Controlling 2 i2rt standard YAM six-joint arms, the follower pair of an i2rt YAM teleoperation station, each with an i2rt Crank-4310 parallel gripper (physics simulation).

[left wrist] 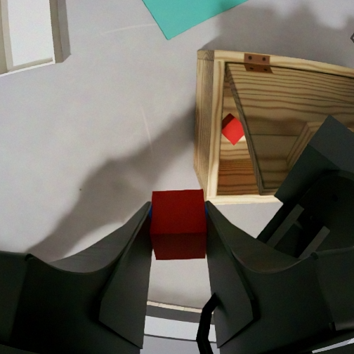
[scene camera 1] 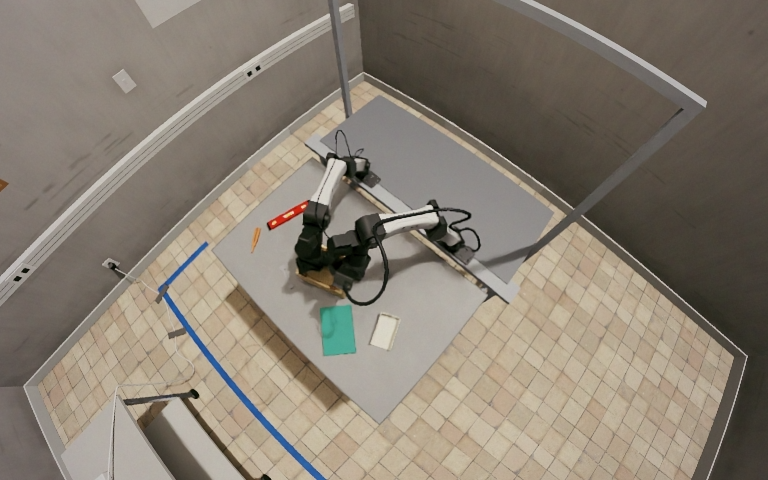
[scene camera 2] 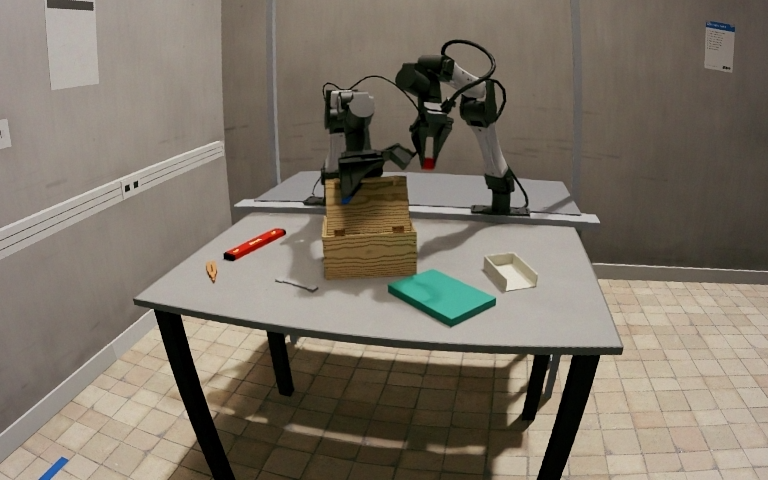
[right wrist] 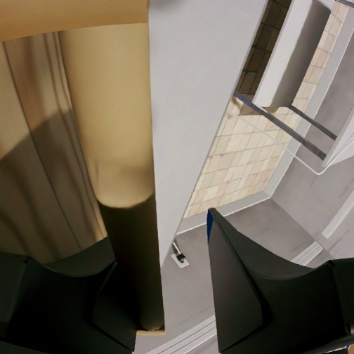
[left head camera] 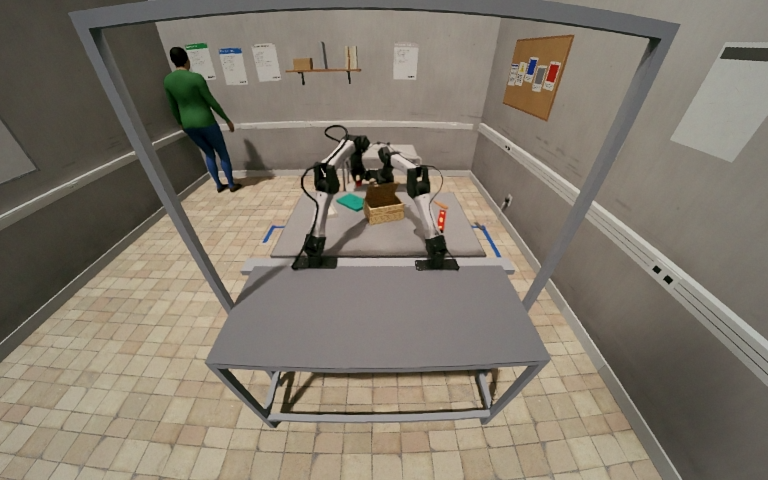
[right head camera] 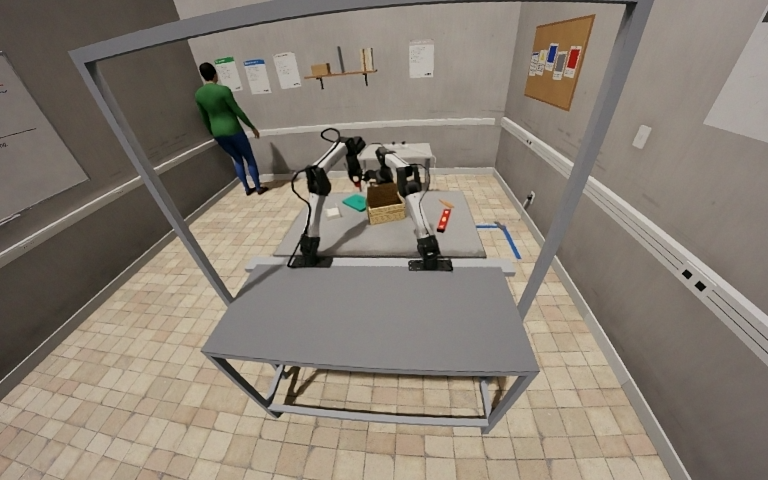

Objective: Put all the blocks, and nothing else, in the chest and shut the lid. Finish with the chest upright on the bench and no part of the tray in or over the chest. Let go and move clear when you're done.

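Places are measured from the left arm's base along level axes (x left, y back, z up), in millimetres.
Where they show: left gripper, fingertip midpoint: [scene camera 2: 428,167] [left head camera: 358,184] [right head camera: 357,184]; right gripper, fingertip midpoint: [scene camera 1: 302,271] [scene camera 2: 344,201] [left head camera: 387,182] [right head camera: 388,182]; left arm's base, origin of the base link: [scene camera 1: 453,246] [scene camera 2: 500,212] [left head camera: 316,264] [right head camera: 312,263]; right arm's base, origin of the base link: [scene camera 1: 361,173] [left head camera: 436,265] [right head camera: 430,266].
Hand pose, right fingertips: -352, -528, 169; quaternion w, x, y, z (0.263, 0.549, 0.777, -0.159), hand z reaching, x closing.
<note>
Each offset is from my right fingertips to the top centre of the thing, as dx, dy, dz.
The wooden chest @[+26, +83, +44] [right head camera: 386,213] [scene camera 2: 369,257] [left wrist: 204,120] stands upright on the bench. Its hinged lid [scene camera 2: 379,212] [left wrist: 295,95] [right wrist: 115,125] is raised. A red block [left wrist: 232,129] lies inside the chest. My left gripper [left wrist: 178,205] is shut on another red block @[+162, +136, +77] [scene camera 2: 428,163], held above and beside the chest, outside its wall in the left wrist view. My right gripper [right wrist: 178,211] is open at the lid, one finger on each side of the lid's edge; one fingertip is partly hidden. The cream tray @[+368, +55, -149] [scene camera 1: 385,331] [scene camera 2: 518,279] lies on the bench, apart from the chest. Much of the chest's inside is hidden.
A teal slab @[+219, -72, -162] [scene camera 1: 338,342] [scene camera 2: 441,297] lies near the chest. A red level @[-322, +150, -164] [scene camera 1: 287,215] [scene camera 2: 254,244], orange pliers @[-356, -48, -170] [scene camera 1: 256,240] [scene camera 2: 211,271] and a thin grey tool @[-109, -61, -173] [scene camera 2: 296,284] also lie on the bench. The two grippers are close together above the chest.
</note>
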